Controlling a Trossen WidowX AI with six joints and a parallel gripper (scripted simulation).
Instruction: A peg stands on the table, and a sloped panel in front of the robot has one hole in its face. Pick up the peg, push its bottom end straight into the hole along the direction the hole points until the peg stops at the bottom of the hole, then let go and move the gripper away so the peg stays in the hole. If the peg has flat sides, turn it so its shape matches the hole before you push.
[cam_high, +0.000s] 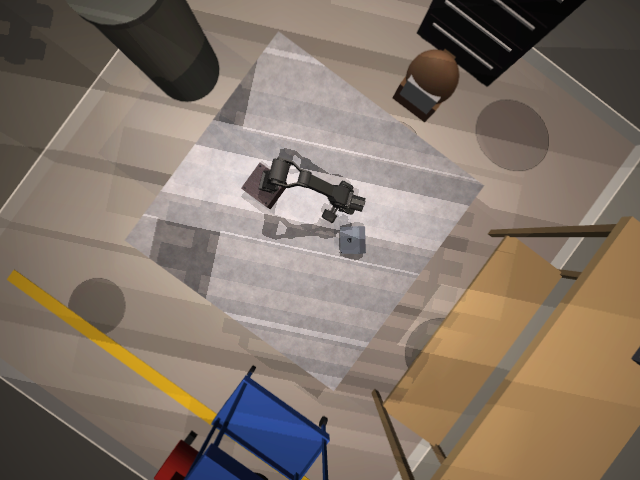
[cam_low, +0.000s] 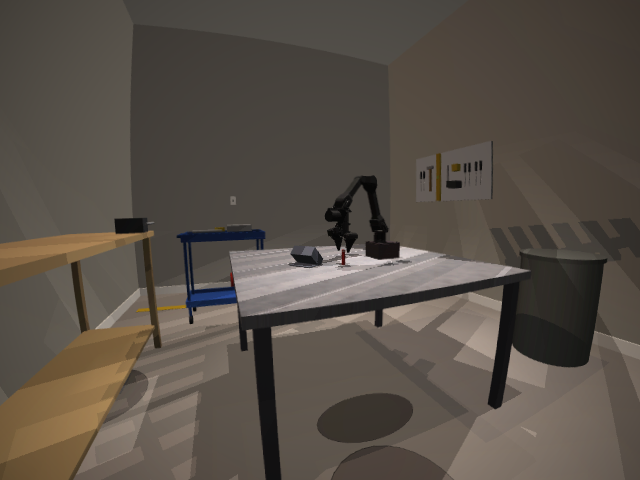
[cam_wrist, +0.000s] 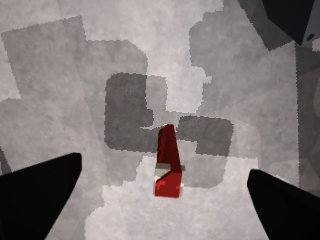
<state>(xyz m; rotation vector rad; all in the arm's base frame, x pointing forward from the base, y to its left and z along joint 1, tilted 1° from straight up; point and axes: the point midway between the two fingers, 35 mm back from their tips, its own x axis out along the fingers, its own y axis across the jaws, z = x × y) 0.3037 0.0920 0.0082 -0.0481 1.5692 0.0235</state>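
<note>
My gripper tip is now 10 mm above the red peg. The rest, counted from my gripper tip: grey sloped panel (160 mm ahead, 100 mm to the right, 30 mm below).
</note>
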